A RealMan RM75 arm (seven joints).
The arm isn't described. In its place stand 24 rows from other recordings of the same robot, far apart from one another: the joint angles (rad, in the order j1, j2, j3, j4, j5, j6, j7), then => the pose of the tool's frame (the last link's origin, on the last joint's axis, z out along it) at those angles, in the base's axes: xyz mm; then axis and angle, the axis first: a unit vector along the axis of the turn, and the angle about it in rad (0 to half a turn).
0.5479 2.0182 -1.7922 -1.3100 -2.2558 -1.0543 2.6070 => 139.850, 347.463, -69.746, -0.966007, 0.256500, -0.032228, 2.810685
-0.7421 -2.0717 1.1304 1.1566 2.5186 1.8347 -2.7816 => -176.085, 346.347, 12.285, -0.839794, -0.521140, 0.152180, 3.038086
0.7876 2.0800 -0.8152 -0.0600 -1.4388 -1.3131 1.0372 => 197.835, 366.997, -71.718, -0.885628, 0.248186, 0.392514, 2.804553
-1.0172 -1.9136 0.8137 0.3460 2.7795 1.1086 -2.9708 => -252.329, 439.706, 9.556, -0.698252, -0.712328, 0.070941, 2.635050
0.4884 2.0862 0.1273 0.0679 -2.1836 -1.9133 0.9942 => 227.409, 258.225, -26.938, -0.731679, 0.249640, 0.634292, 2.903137
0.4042 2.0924 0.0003 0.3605 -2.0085 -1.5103 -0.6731 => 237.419, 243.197, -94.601, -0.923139, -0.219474, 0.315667, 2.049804
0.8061 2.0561 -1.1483 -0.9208 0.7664 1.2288 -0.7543 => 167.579, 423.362, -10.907, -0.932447, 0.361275, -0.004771, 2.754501
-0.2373 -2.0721 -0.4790 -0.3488 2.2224 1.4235 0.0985 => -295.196, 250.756, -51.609, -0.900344, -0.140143, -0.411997, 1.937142
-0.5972 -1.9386 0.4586 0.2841 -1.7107 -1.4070 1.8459 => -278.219, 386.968, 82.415, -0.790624, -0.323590, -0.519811, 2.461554
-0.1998 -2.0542 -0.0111 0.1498 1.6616 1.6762 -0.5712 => -370.889, 220.418, 46.840, -0.836546, -0.253100, -0.485933, 1.942086
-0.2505 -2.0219 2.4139 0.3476 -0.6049 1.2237 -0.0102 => -317.134, 272.972, -44.283, -0.928602, -0.157788, -0.335859, 2.018210
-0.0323 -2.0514 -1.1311 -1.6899 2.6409 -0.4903 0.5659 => -153.374, 300.467, -41.740, -0.986107, -0.144673, -0.081626, 2.322509
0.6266 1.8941 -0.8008 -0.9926 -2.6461 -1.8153 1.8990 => 290.583, 337.907, 103.310, -0.933286, 0.324595, -0.153675, 2.985027
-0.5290 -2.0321 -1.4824 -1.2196 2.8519 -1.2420 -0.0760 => -242.632, 363.898, -17.527, -0.820999, -0.529502, 0.213514, 2.416887
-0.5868 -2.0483 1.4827 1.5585 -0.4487 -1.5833 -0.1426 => -153.324, 355.677, 22.941, -0.817999, -0.563472, 0.115660, 2.539104
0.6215 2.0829 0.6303 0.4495 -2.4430 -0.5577 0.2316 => 233.008, 358.318, -132.598, -0.935392, 0.279027, 0.217223, 2.361273
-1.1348 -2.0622 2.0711 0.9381 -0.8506 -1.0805 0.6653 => -51.006, 363.553, -137.364, -0.973955, 0.045028, 0.222225, 2.934332
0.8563 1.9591 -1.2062 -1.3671 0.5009 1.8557 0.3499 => 127.437, 384.795, 74.956, -0.704657, 0.699633, -0.118207, 2.610337
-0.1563 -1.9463 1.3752 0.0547 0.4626 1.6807 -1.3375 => -370.999, 208.581, 44.818, -0.637662, -0.498279, -0.587457, 2.520026
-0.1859 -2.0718 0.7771 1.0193 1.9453 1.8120 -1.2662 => -302.714, 238.936, 49.152, -0.970402, -0.134675, -0.200455, 2.870791
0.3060 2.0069 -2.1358 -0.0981 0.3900 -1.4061 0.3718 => 348.516, 276.507, 6.378, -0.881067, 0.236728, 0.409489, 2.018356
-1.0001 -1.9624 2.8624 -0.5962 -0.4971 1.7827 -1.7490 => -185.643, 409.402, 75.299, -0.870040, -0.342624, -0.354456, 2.968717
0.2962 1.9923 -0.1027 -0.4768 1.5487 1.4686 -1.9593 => 387.630, 277.993, 131.141, -0.788721, 0.372665, 0.488917, 2.046533
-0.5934 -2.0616 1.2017 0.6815 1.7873 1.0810 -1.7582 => -228.692, 381.242, -43.091, -0.935301, -0.314059, -0.163030, 2.797981
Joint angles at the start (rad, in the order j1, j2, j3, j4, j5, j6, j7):
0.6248 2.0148 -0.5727 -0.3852 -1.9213 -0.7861 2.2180
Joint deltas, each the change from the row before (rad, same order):
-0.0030 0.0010 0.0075 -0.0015 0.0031 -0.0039 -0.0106
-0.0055 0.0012 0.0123 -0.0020 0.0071 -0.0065 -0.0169
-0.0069 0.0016 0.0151 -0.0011 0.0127 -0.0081 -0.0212
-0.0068 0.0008 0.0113 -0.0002 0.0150 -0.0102 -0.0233
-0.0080 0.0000 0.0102 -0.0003 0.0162 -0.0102 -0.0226
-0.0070 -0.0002 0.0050 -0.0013 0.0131 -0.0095 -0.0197
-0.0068 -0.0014 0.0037 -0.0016 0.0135 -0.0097 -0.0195
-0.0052 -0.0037 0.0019 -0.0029 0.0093 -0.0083 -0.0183
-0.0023 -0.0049 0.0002 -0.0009 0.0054 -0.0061 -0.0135
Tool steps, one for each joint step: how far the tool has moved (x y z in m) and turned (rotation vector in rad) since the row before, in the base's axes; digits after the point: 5 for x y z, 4 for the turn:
0.00070 -0.00077 0.00070 0.0051 0.0001 0.0032
0.00139 -0.00138 0.00140 0.0098 0.0018 0.0039
0.00163 -0.00176 0.00161 0.0140 0.0053 0.0039
0.00121 -0.00175 0.00144 0.0119 0.0039 0.0076
0.00171 -0.00201 0.00191 0.0131 0.0036 0.0064
0.00121 -0.00172 0.00154 0.0087 -0.0003 0.0082
0.00119 -0.00147 0.00214 0.0091 -0.0019 0.0091
0.00115 -0.00070 0.00321 0.0077 -0.0084 0.0107
0.00067 0.00000 0.00288 0.0042 -0.0090 0.0095

